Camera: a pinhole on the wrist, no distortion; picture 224 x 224 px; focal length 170.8 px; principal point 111.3 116.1 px. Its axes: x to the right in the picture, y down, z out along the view. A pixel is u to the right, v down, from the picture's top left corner.
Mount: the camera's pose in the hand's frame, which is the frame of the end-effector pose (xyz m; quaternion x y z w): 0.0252 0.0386 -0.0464 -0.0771 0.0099 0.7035 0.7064
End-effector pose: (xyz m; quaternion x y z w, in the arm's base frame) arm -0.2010 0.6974 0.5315 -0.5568 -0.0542 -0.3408 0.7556
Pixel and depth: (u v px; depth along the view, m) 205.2 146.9 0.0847
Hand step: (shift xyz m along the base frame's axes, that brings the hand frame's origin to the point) 0.0656 0.0394 -0.0642
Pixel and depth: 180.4 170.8 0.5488
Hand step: 0.1702 0.5357 -0.1853
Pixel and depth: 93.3 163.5 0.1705
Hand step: 0.0305 0.1287 -0.0063
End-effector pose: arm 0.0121 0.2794 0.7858 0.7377 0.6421 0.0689 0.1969
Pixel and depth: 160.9 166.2 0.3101
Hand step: 0.2223 -0.1561 -0.1423
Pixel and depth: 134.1 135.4 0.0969
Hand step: 0.0757 -0.0105 -0.0194
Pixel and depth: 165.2 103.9 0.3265
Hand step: 0.2639 -0.0533 -0.1768
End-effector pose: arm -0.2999 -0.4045 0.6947 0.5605 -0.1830 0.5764 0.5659
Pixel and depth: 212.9 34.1 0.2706
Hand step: -0.0699 -0.1900 0.2746
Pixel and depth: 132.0 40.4 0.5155
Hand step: 0.1234 -0.3597 0.3894
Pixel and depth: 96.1 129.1 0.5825
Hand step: 0.1629 -0.4995 0.1232
